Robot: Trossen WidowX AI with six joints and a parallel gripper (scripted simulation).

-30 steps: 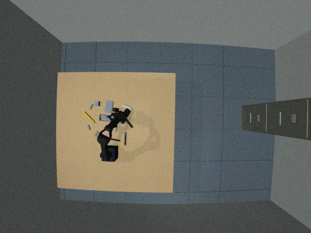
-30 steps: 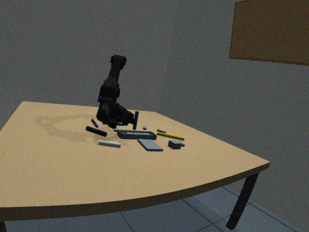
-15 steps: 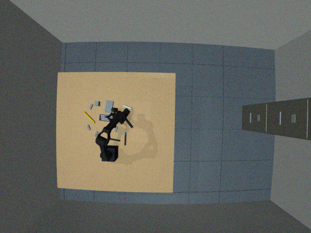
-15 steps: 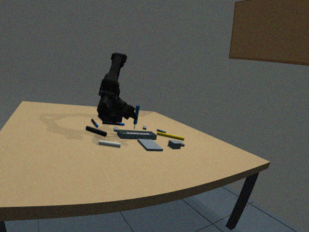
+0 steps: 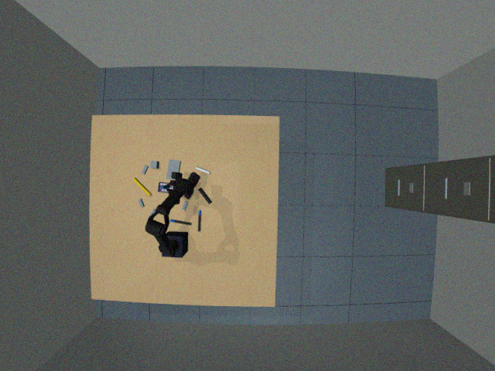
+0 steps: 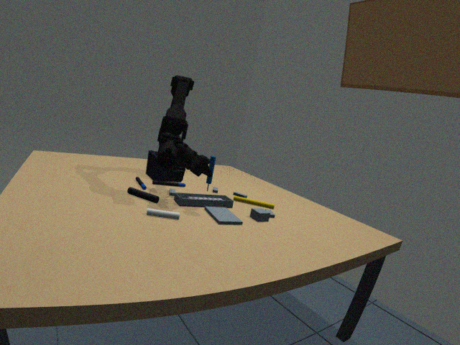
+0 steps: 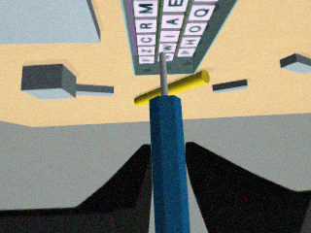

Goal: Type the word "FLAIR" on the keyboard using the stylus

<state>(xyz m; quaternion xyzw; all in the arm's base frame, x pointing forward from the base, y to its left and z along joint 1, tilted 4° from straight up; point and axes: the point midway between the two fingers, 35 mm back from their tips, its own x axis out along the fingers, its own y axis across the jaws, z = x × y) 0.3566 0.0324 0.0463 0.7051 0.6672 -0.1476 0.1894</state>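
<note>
The grey pad lies 110 mm ahead of my gripper tip, 10 mm to the left of it and 100 mm below it. Also, from my gripper tip: yellow cylinder (20 mm behind, 210 mm to the left, 100 mm below); small grey block (120 mm behind, 80 mm to the right, 100 mm below); blue stylus (20 mm below).
</note>
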